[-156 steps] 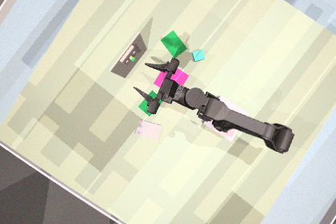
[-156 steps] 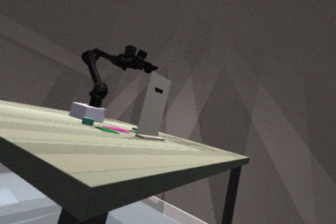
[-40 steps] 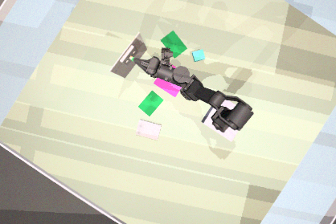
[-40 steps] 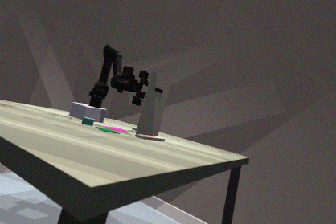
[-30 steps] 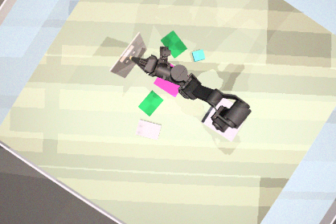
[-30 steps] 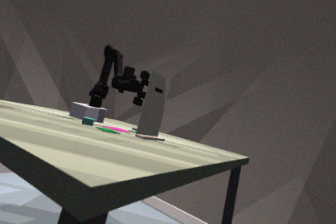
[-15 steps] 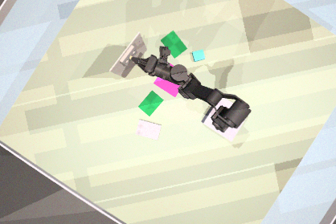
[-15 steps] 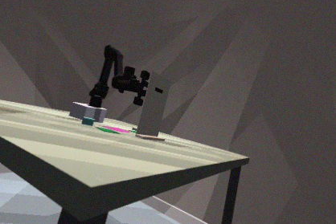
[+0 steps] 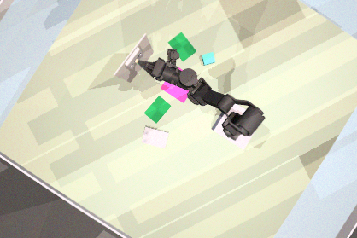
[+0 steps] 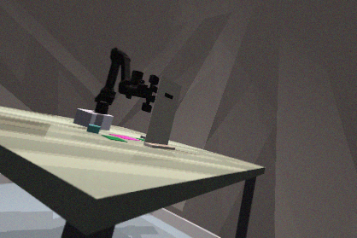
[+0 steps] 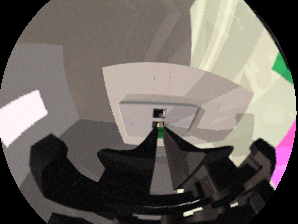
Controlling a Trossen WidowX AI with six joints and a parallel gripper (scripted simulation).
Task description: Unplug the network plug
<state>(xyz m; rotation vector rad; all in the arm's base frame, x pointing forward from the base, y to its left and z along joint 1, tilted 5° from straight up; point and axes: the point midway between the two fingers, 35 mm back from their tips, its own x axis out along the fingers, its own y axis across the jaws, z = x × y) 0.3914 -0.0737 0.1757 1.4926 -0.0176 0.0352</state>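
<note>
Right now my gripper tip is 240 mm above the magenta patch and 160 mm past it. Round my gripper tip: pale panel: 100 mm below, 30 mm ahead, 10 mm to the right; network plug: right at my gripper tip.
</note>
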